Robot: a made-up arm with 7 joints. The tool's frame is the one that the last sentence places. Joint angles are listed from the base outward.
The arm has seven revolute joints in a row. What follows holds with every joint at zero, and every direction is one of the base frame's. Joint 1 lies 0.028 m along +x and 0.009 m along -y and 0.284 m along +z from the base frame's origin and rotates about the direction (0.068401, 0.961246, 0.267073). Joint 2 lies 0.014 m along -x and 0.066 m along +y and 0.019 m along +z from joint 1 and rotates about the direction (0.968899, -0.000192, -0.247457). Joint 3 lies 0.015 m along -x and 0.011 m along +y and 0.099 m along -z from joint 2 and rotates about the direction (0.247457, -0.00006, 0.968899). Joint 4 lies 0.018 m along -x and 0.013 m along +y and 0.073 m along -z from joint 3 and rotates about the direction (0.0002, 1, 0.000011). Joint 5 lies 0.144 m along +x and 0.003 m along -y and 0.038 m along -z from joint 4 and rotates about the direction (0.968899, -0.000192, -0.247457). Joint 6 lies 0.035 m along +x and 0.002 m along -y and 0.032 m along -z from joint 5 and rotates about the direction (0.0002, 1, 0.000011). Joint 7 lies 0.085 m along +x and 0.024 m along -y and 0.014 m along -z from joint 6 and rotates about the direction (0.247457, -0.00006, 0.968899). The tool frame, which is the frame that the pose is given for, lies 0.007 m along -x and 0.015 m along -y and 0.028 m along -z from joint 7; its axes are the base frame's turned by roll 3.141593, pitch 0 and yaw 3.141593 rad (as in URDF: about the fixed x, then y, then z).
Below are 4 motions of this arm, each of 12 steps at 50 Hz.
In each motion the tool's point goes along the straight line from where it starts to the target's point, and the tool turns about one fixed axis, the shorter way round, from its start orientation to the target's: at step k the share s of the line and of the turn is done. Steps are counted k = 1, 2, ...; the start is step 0. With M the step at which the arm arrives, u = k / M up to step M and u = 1 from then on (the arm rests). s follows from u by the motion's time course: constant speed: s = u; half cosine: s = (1 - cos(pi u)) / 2; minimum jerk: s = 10 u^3 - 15 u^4 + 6 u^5.
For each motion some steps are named. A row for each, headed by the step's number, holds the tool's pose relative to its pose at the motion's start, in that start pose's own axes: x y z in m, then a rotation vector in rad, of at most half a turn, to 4 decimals.
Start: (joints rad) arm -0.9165 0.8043 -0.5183 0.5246 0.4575 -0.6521 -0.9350
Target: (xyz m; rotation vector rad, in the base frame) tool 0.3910 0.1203 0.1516 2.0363 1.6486 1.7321
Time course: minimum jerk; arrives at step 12
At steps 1, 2, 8, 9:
1: -0.0001 0.0000 0.0000 0.0005 0.0001 -0.0001
2: -0.0005 0.0002 0.0002 0.0033 0.0007 -0.0007
8: -0.0102 0.0033 0.0053 0.0739 0.0145 -0.0162
9: -0.0116 0.0038 0.0061 0.0838 0.0165 -0.0184

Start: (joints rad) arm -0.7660 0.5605 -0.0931 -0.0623 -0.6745 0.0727 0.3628
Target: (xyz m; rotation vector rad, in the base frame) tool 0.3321 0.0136 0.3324 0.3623 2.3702 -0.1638
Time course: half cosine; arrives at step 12
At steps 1, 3, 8, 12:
1: -0.0003 -0.0004 -0.0011 0.0011 -0.0016 0.0054
3: -0.0029 -0.0036 -0.0099 0.0096 -0.0139 0.0464
8: -0.0146 -0.0183 -0.0505 0.0491 -0.0712 0.2379
12: -0.0195 -0.0244 -0.0674 0.0654 -0.0949 0.3172

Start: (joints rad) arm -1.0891 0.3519 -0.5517 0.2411 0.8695 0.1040 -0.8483
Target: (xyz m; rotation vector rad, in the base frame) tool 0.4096 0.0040 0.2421 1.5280 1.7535 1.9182
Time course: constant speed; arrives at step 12
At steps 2, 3, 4, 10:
2: 0.0030 0.0008 0.0046 0.0085 -0.0025 0.0107
3: 0.0044 0.0012 0.0068 0.0127 -0.0038 0.0161
4: 0.0059 0.0016 0.0091 0.0170 -0.0051 0.0214
10: 0.0148 0.0039 0.0228 0.0425 -0.0127 0.0536

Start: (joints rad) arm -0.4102 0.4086 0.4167 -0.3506 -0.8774 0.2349 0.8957
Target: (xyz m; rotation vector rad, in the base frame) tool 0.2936 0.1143 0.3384 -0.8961 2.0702 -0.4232
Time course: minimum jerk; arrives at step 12
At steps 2, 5, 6, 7, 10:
2: 0.0002 -0.0010 -0.0021 0.0041 -0.0141 0.0072
5: 0.0021 -0.0093 -0.0207 0.0396 -0.1377 0.0703
6: 0.0030 -0.0134 -0.0299 0.0571 -0.1987 0.1014
7: 0.0039 -0.0175 -0.0391 0.0746 -0.2596 0.1324
10: 0.0057 -0.0259 -0.0577 0.1101 -0.3833 0.1955

